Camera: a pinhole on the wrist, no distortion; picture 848 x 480 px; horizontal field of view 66.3 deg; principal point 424.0 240.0 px. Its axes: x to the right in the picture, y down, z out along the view. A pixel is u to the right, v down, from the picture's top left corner.
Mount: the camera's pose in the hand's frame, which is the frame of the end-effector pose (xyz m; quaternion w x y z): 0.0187 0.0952 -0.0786 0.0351 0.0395 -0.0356 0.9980
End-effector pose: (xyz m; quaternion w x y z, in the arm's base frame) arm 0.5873 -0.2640 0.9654 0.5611 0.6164 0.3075 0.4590
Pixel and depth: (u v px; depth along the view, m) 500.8 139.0 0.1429
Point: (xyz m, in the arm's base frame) 0.6387 -0.2978 1.0771
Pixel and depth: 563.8 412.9 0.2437
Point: 0.7265 -0.3514 0.9851
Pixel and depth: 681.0 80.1 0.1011
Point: 0.5916 -0.3062 1.0764
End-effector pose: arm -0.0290 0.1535 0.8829 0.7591 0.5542 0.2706 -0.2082
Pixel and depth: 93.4 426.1 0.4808
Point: 0.2013 -0.2324 0.7177
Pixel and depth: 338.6 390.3 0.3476
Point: 0.0741 -0.0979 0.8802
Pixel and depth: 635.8 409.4 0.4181
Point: -0.0605 -0.1806 0.9985
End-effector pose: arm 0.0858 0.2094 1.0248 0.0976 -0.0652 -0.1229 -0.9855
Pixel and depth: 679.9 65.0 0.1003
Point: 0.1237 0.1064 1.0752
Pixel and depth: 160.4 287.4 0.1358
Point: 0.0252 0.1397 1.1032
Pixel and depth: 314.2 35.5 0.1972
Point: 0.0580 0.0938 1.1823
